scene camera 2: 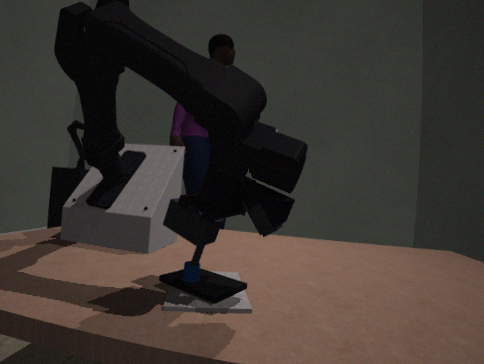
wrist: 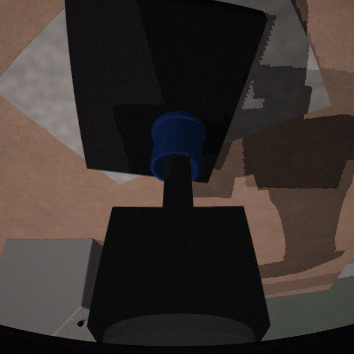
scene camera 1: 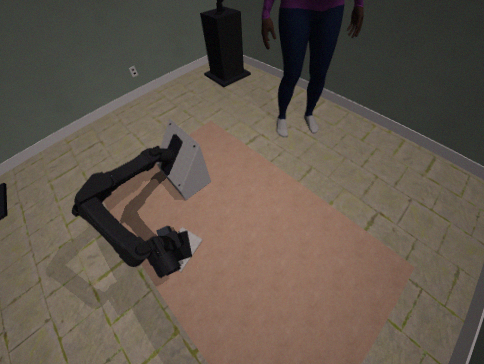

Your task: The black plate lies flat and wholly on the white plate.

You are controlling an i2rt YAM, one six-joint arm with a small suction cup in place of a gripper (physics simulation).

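Places are measured from the arm's base along level axes (x back, y right, z up), in centimetres.
Pixels of known places: hand, its tool point: (scene camera 2: pixel 187 282) (wrist: pixel 177 129); arm's base, origin of its link: (scene camera 2: pixel 118 178) (scene camera 1: pixel 171 155).
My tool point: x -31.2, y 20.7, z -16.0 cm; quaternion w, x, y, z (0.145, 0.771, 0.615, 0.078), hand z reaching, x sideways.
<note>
Ahead of a thing's pixels: the offset from my tool point to its top centre. Level surfaces: height alone.
The black plate @(dx -2.4, dy -0.7, dz +0.7 cm) (scene camera 2: pixel 220 287) (wrist: pixel 205 55) hangs from my suction cup (scene camera 2: pixel 191 273) (wrist: pixel 178 137), which sits on its top face near one end. In scene camera 2 it is a little above the white plate, turned relative to it, with its shadow on the white plate. The white plate @(dx -3.2, dy -0.6, dz -0.2 cm) (scene camera 1: pixel 194 243) (scene camera 2: pixel 243 303) (wrist: pixel 35 85) lies flat on the table. In the wrist view the black plate's near end reaches past the white plate's edge, and its far end runs out of the picture. In scene camera 1 the arm hides the cup, and the black plate is hard to tell from it.
The grey sloped block (scene camera 1: pixel 195 172) (scene camera 2: pixel 165 202) (wrist: pixel 45 275) bearing the arm's base stands on the tan table @(dz -0.8 cm) (scene camera 1: pixel 300 250) (scene camera 2: pixel 360 290). The table's near edge runs close to the plates in scene camera 2. A person (scene camera 1: pixel 310 55) (scene camera 2: pixel 195 155) and a black pedestal (scene camera 1: pixel 223 45) stand beyond.
</note>
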